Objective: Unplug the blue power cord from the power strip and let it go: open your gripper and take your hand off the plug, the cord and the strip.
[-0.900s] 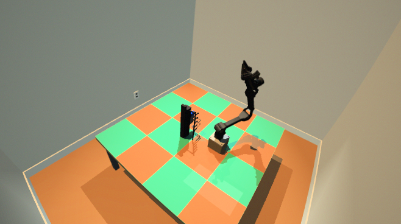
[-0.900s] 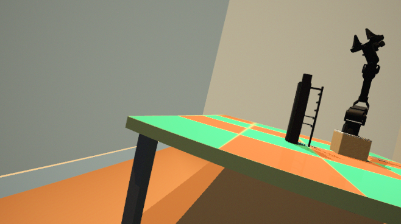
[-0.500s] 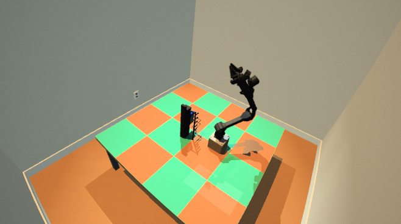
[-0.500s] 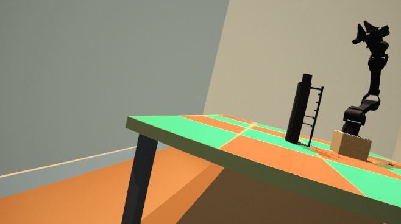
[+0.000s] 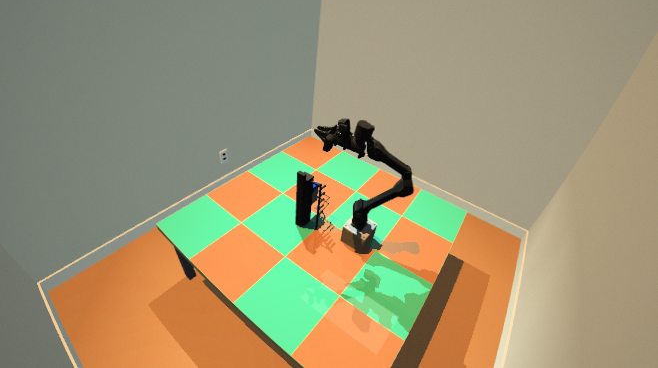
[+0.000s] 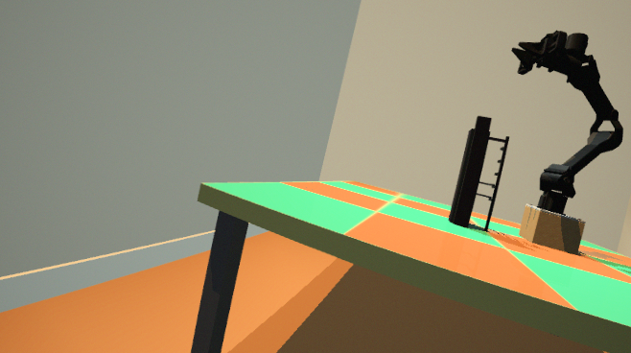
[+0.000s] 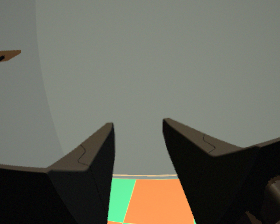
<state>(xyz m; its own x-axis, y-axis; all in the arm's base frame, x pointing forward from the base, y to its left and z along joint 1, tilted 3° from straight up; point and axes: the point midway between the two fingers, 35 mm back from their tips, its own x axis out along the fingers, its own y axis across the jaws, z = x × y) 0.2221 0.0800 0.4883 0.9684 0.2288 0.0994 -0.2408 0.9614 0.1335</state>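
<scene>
Right now the blue plug is 400 mm below my gripper tip, 90 mm to the right of it and 50 mm ahead of it.
</scene>
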